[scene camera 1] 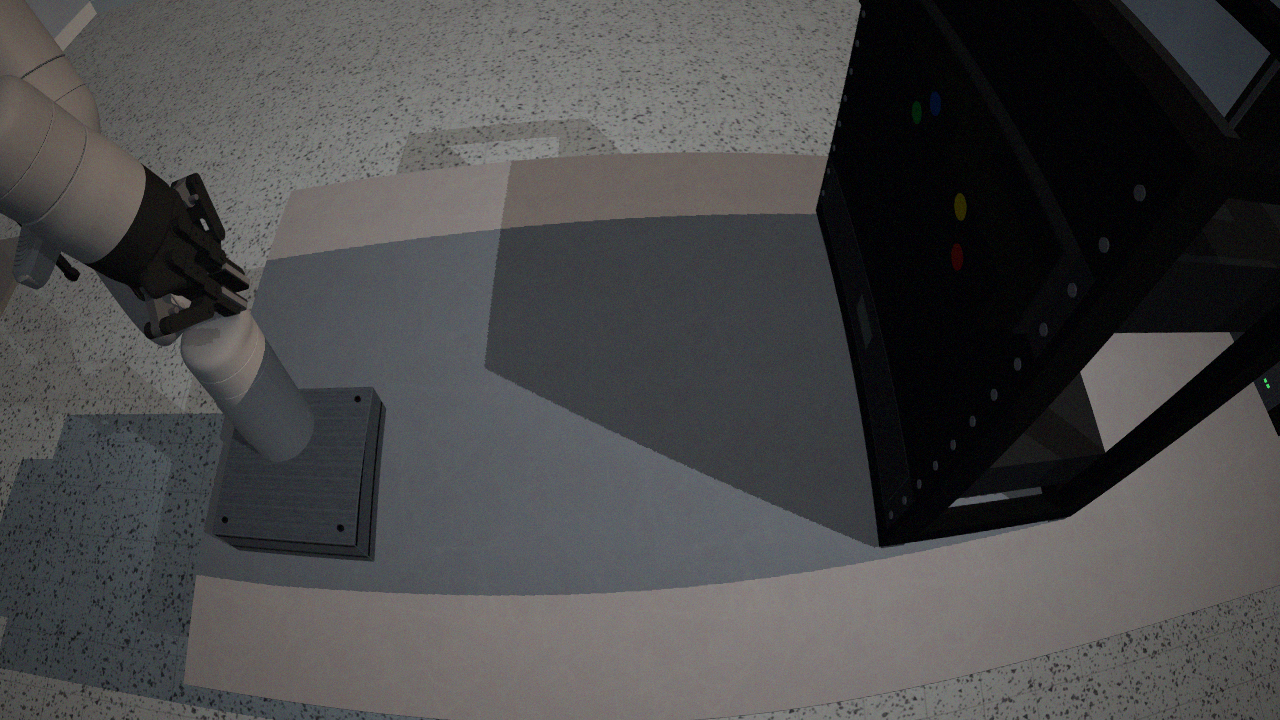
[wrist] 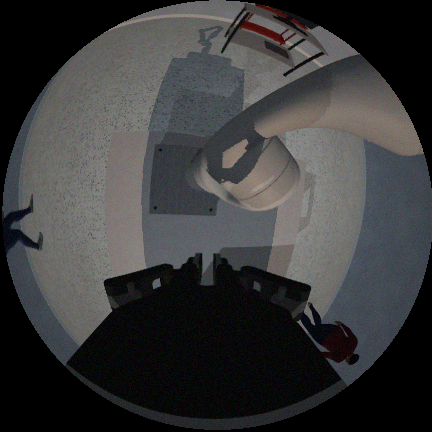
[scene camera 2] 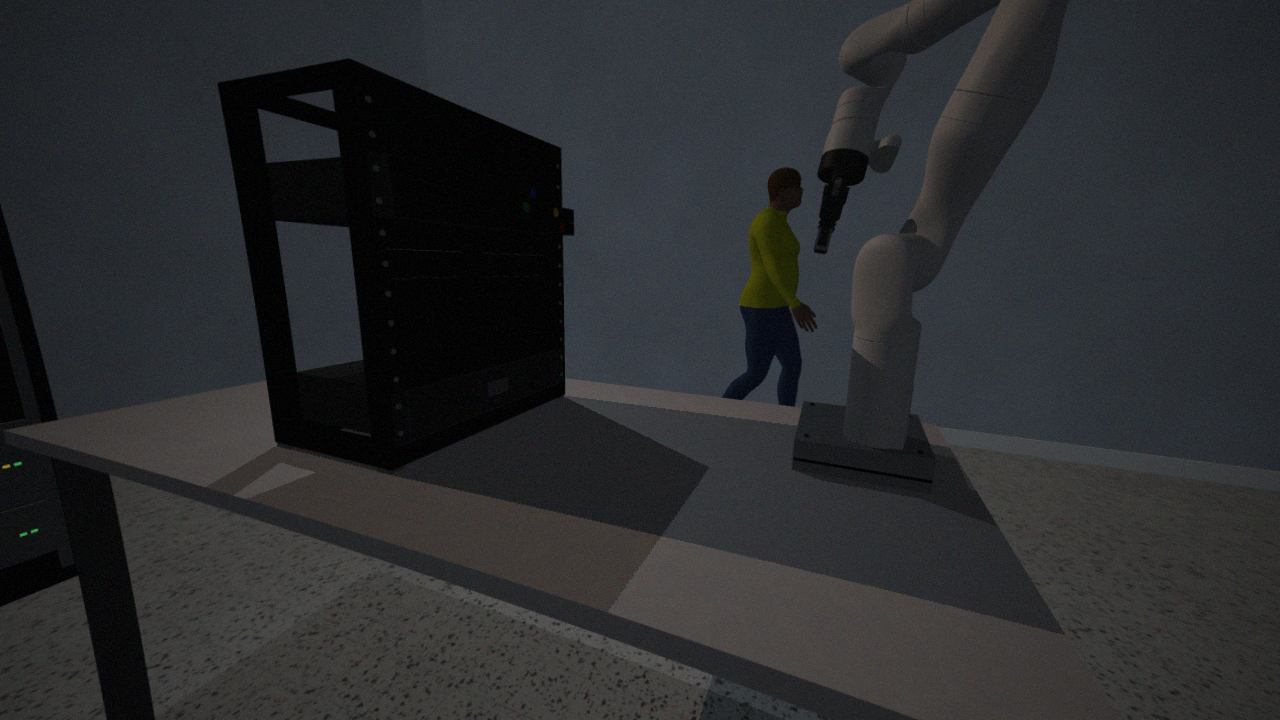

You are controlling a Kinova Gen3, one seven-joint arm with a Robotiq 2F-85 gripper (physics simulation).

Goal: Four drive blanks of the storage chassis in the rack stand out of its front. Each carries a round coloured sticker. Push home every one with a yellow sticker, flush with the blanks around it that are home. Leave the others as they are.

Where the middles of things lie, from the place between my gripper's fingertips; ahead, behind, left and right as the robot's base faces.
The black rack (scene camera 1: 1090, 178) lies 680 mm ahead of my hand, 260 mm to the left of it and 70 mm below it.
